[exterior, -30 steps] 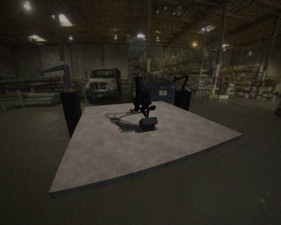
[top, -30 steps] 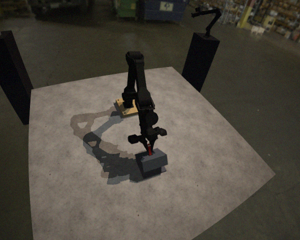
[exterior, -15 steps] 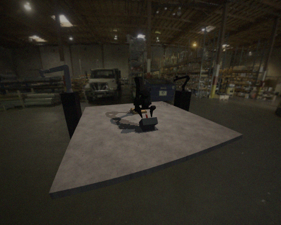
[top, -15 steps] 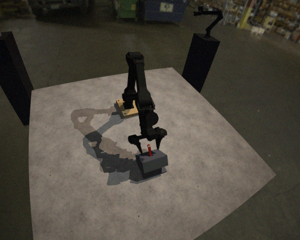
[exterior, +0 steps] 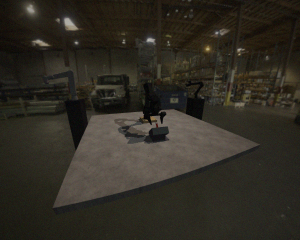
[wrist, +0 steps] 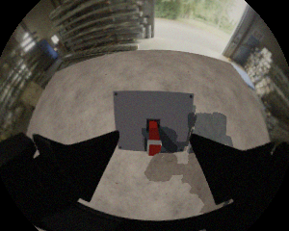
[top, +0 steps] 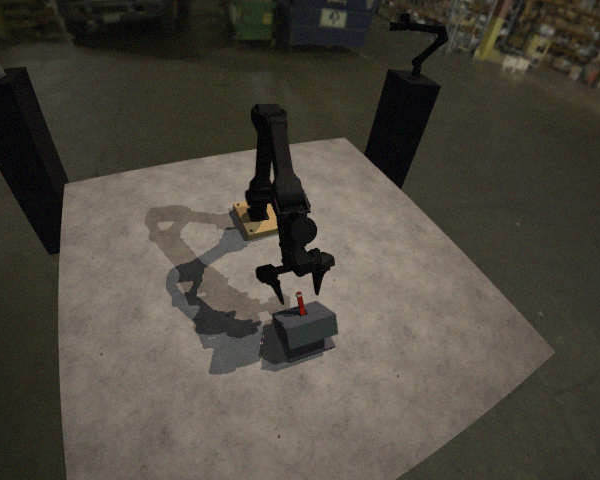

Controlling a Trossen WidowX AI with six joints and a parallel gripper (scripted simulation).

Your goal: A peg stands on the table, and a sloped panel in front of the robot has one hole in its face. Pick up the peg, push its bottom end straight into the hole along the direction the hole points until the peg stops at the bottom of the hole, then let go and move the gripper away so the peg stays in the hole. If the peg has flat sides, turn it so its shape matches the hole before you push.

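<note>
Right now my gripper tip is 1 cm above the red peg. From my gripper tip the other things lie so: dark grey sloped panel: 5 cm below, 4 cm ahead.
</note>
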